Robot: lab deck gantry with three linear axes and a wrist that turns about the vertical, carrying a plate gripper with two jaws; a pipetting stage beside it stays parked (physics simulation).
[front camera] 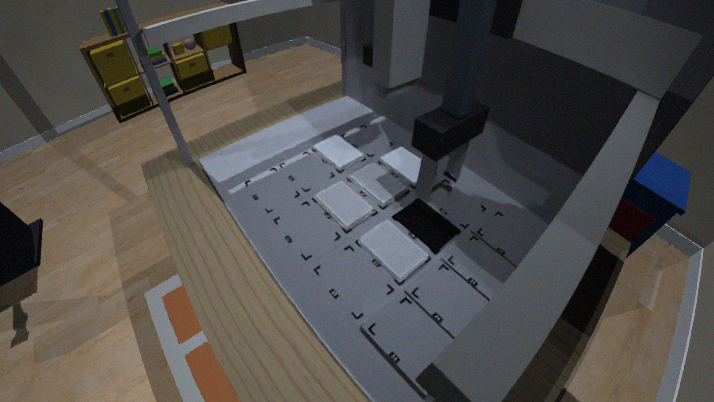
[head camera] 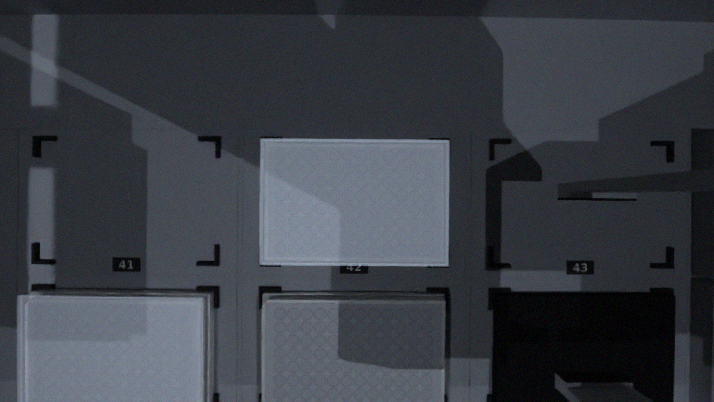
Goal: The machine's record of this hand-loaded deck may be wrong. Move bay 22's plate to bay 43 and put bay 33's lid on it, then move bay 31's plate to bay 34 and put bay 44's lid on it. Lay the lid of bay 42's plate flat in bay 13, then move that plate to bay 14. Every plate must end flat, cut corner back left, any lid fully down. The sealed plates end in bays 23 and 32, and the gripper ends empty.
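Places are measured from the robot's base along level axes (x ahead, y left, z up), in metres.
Where they show: gripper, fingertip midpoint: [front camera: 437,187] [head camera: 588,285]; robot's base, origin of the base link: [front camera: 246,183].
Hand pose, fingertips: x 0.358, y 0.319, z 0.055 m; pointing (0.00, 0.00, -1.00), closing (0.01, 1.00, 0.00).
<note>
Each offset is from my fingertips to the centre of the thing. "spot": to the spot under its first point.
My gripper [front camera: 439,185] [head camera: 596,290] is open and empty above the edge between bays 43 and 33. A pale plate with a clear cover {dx -0.130, dy +0.045, dz -0.043 m} [front camera: 400,161] [head camera: 354,202] sits in bay 42, partly behind a jaw in the front view. Bay 31 has a pale stack {dx -0.294, dy -0.062, dz -0.048 m} [front camera: 338,151] [head camera: 115,350], its top offset left in the head view. A greyer plate {dx -0.130, dy -0.062, dz -0.048 m} [front camera: 376,183] [head camera: 350,350] is in bay 32, and a black item {dx +0.034, dy -0.062, dz -0.051 m} [front camera: 426,225] [head camera: 540,340] in bay 33. Pale plates stand in bay 22 {spot: dx -0.122, dy -0.173, dz -0.041 m} [front camera: 344,204] and bay 23 {spot: dx +0.040, dy -0.174, dz -0.041 m} [front camera: 393,250]. Cut corners cannot be made out.
The pipetting stage [front camera: 402,45] hangs left of the gripper arm. A broad grey frame beam [front camera: 555,240] crosses the right of the front view and hides part of the deck. Thin dividers run beside bays 14 to 44. A shelf unit [front camera: 95,40] stands behind at the left.
</note>
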